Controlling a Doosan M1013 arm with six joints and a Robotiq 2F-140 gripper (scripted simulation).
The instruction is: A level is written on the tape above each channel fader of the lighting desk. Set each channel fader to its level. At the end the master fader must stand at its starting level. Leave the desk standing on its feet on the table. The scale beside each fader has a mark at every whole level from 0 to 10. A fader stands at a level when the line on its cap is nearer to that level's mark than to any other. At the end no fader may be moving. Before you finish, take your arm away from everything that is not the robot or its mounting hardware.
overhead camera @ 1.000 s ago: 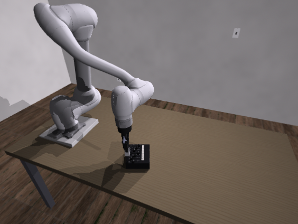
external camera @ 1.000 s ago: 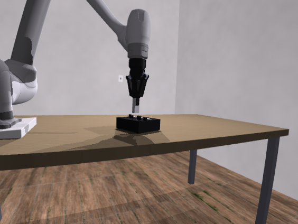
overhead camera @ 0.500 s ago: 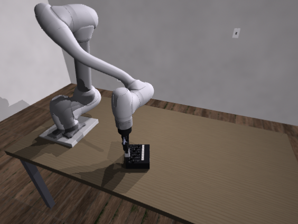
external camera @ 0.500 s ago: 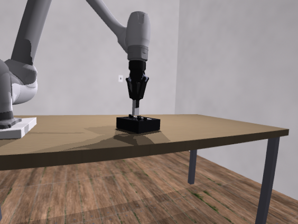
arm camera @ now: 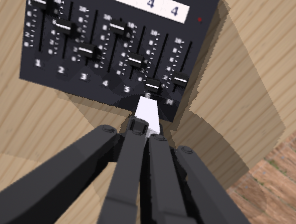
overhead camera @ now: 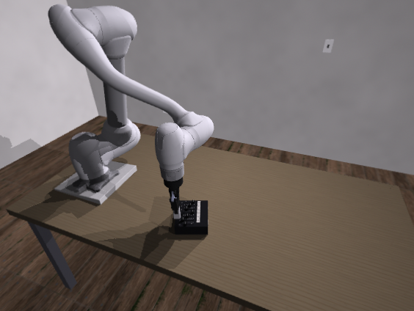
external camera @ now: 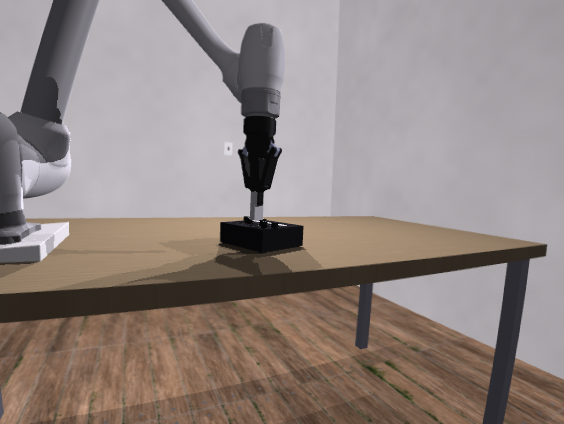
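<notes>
My gripper is now 2 cm short of the channel 6 fader cap, 1 cm to the right of it and 4 cm above it. From my hand the other things lie so: channel 5 fader cap 3 cm ahead, 4 cm to the left, 4 cm below; master fader cap 4 cm ahead, 1 cm to the right, 4 cm below; channel 3 fader cap 1 cm ahead, 8 cm to the left, 4 cm below.
</notes>
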